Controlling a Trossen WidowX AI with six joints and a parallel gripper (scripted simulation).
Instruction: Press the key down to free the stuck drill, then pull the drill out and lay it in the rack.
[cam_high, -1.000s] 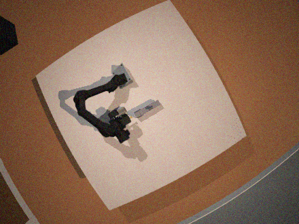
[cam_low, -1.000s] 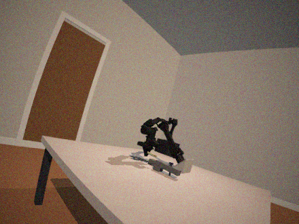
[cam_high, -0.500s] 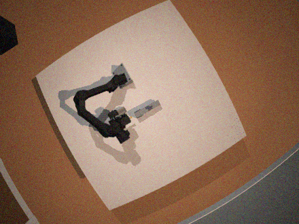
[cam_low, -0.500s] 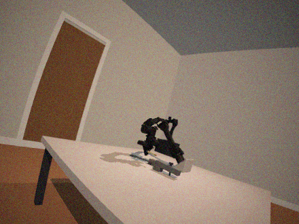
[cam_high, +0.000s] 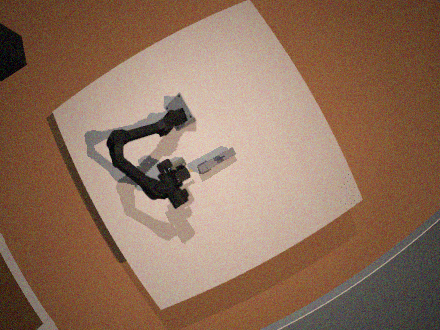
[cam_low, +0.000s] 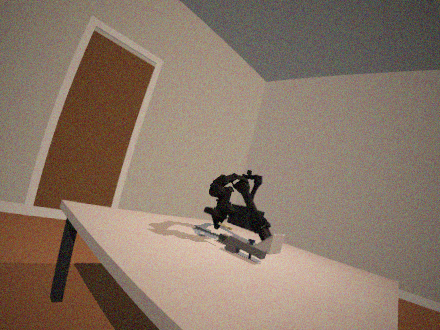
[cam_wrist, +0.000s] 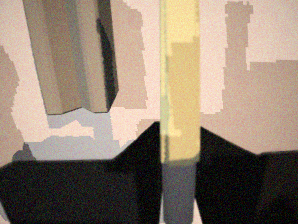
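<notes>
Right now my gripper tip is 40 mm to the right of the drill, 30 mm below it and 10 mm past it. Also, from my gripper tip: grey holder block 200 mm to the left, 20 mm below, 10 mm behind; grey-tan fixture block 60 mm behind, 40 mm below, 30 mm to the left; dark blue key 230 mm to the left, 10 mm below, 10 mm behind.
</notes>
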